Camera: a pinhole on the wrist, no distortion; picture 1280 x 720 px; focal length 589.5 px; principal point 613.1 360.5 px. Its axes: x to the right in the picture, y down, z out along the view. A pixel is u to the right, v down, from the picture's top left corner.
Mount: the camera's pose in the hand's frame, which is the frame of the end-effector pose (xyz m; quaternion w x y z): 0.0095 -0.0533 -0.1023 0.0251 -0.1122 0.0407 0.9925
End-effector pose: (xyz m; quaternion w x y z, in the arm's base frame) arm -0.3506 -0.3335 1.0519 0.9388 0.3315 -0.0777 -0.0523
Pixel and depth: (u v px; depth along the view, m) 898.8 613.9 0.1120
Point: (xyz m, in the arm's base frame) -0.4241 -0.3908 0.9861
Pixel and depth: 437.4 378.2 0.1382
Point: -0.3418 -0.3984 1.0562
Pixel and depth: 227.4 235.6 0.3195
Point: -0.2503 -0.4833 1.2812
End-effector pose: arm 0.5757 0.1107 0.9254 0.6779 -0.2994 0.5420 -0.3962
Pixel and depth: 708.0 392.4 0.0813
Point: 0.5377 0.1044 0.9719
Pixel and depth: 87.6 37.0 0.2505
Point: 0.7897 0.0003 0.7979
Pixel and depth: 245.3 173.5 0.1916
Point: 0.6915 0.0426 0.8910
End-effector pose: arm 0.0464 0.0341 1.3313 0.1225 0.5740 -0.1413 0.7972
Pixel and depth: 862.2 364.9 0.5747
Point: 0.5096 -0.1265 1.1159
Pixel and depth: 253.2 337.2 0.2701
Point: 0.1941 -0.0099 1.4981
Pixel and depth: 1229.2 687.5 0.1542
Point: 0.1624 0.1317 1.1696
